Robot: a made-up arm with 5 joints.
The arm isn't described. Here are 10 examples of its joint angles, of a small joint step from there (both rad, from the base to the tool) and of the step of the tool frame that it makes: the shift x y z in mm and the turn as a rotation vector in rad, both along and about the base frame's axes.
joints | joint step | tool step
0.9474 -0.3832 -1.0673 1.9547 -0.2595 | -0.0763 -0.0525 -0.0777 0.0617 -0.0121 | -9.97 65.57 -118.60 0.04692 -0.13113 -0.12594
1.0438 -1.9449 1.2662 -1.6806 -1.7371 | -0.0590 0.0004 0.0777 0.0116 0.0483 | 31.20 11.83 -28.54 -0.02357 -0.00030 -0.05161
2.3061 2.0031 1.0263 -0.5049 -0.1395 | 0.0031 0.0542 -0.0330 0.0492 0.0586 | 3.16 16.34 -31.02 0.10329 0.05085 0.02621
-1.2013 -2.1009 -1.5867 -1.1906 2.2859 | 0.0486 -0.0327 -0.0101 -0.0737 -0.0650 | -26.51 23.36 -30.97 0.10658 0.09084 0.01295
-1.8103 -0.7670 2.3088 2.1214 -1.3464 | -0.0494 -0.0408 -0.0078 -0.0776 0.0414 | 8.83 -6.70 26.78 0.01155 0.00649 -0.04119
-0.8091 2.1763 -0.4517 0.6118 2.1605 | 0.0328 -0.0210 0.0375 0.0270 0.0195 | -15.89 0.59 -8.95 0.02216 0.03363 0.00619
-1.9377 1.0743 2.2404 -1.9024 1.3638 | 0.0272 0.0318 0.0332 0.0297 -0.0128 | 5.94 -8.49 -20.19 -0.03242 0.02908 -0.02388
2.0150 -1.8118 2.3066 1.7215 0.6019 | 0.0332 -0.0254 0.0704 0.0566 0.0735 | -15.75 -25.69 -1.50 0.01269 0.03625 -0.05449
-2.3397 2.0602 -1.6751 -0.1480 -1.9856 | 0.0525 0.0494 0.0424 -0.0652 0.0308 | 26.69 -27.20 -40.17 -0.09239 -0.02615 0.02325
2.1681 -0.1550 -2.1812 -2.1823 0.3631 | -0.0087 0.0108 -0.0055 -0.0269 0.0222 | -4.48 -8.30 -3.74 0.03917 -0.00525 -0.00092
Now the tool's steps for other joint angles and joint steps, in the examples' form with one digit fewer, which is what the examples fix.
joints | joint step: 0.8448 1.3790 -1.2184 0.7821 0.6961 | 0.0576 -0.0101 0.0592 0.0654 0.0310
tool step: -35.7 3.8 31.9 0.0008 0.0582 -0.0369
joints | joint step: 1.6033 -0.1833 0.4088 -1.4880 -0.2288 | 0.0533 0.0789 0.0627 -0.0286 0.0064
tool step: 48.9 -54.7 15.8 0.0817 0.0722 0.0849
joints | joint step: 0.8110 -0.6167 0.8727 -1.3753 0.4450 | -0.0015 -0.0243 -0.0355 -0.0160 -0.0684
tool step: -30.8 0.9 -4.9 0.0022 -0.0564 0.0239
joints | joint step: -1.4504 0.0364 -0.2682 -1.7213 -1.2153 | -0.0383 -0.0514 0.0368 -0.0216 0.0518
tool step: 1.6 -16.9 17.2 0.0406 0.0127 -0.0634
